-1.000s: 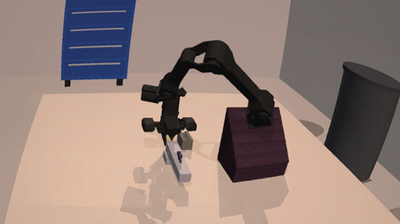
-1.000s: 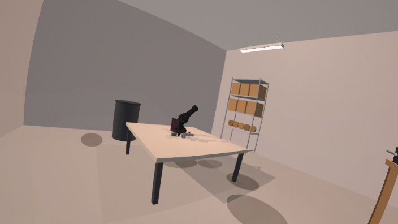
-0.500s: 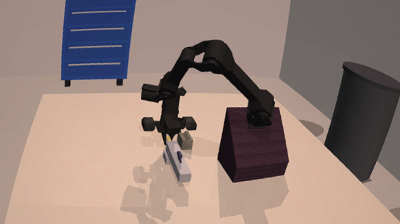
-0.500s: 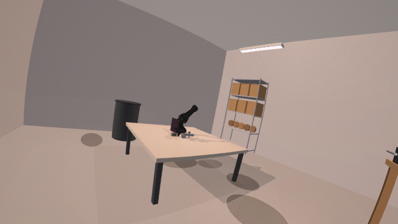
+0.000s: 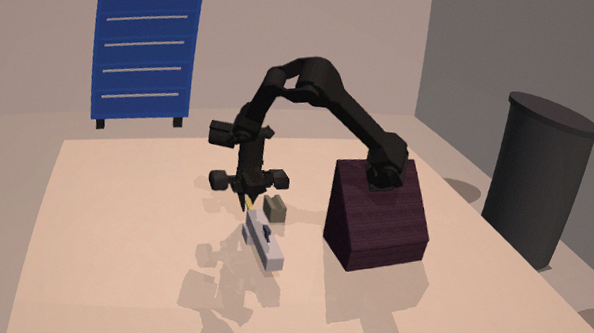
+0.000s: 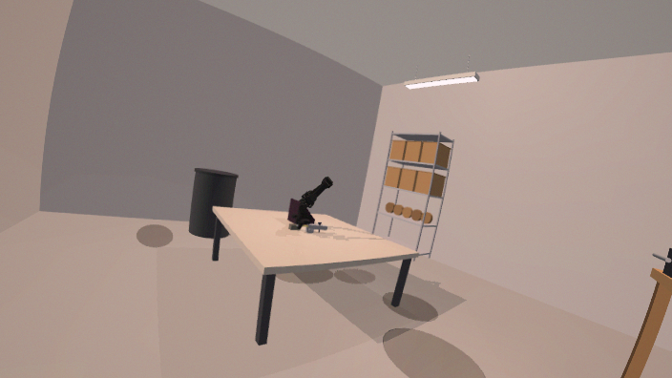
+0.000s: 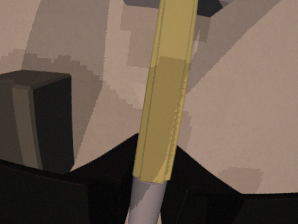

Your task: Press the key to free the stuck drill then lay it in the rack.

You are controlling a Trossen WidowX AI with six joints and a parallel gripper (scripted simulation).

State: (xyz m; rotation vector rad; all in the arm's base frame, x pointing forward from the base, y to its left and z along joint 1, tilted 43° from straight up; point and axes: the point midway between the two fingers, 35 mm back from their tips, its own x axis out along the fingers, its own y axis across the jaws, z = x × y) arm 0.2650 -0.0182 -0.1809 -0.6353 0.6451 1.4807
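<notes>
Right now my gripper tip is 40 mm to the right of the yellow drill and 30 mm below it. The rest, counted from my gripper tip: dark key (190 mm to the left, 30 mm above); grey-blue block (160 mm to the left, 20 mm above); olive-grey rack (70 mm behind, 10 mm to the right).
</notes>
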